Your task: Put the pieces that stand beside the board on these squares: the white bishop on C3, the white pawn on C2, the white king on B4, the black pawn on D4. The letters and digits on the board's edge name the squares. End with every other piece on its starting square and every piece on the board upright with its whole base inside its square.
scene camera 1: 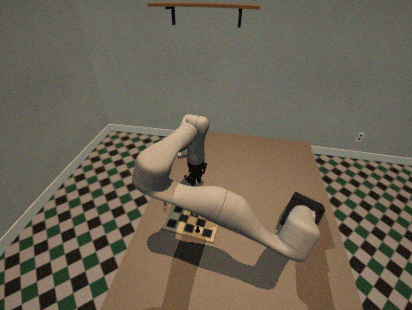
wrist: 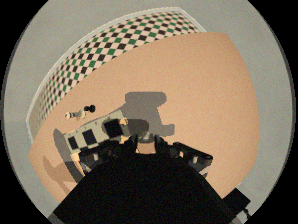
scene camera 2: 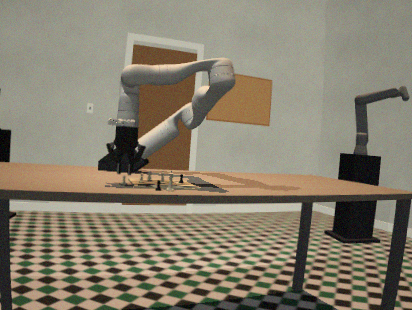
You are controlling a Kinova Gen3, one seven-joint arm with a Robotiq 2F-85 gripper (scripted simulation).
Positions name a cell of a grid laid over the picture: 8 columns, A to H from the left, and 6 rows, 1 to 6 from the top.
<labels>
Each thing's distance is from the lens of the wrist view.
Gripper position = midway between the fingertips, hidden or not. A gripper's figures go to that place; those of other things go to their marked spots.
gripper (wrist: D4): 0.17 m
chessboard (wrist: D4): 0.20 m
</labels>
